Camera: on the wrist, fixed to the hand. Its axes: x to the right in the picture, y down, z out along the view.
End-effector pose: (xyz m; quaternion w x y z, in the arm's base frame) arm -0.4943 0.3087 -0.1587 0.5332 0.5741 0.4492 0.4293
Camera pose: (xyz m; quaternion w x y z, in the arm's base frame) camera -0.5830 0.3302 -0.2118 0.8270 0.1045 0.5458 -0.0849
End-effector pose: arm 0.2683 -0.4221 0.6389 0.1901 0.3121 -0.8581 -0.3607
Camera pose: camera 0.3401 -0.4980 0.6542 0.2092 -0.7029 0.3811 0.5629
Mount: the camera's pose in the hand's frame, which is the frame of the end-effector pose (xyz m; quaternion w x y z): 0.0000 -0.0587 -0.0878 0.7097 -0.1466 -0.1741 -0.6667
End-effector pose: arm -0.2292 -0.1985 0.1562 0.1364 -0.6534 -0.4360 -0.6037
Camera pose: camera -0.3311 -0.2262 0.1563 0.4774 0.2981 0.6803 0.4695
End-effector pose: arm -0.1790 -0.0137 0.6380 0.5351 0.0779 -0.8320 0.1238
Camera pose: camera -0.0871 -0.0445 0.6800 0.3289 0.5531 -0.6499 -0.4044
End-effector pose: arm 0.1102 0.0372 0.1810 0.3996 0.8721 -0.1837 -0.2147
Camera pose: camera 0.1647 0.1275 0.1871 0.2363 0.6454 0.4130 -0.5975
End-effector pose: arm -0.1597 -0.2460 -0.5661 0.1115 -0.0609 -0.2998 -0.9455
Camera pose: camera -0.1785 -0.2503 -0.6699 0.6124 0.0243 0.1342 0.7787
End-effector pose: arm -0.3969 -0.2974 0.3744 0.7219 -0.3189 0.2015 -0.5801
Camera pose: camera -0.4966 -0.3246 0.3523 0.1139 -0.5675 -0.1103 -0.8080
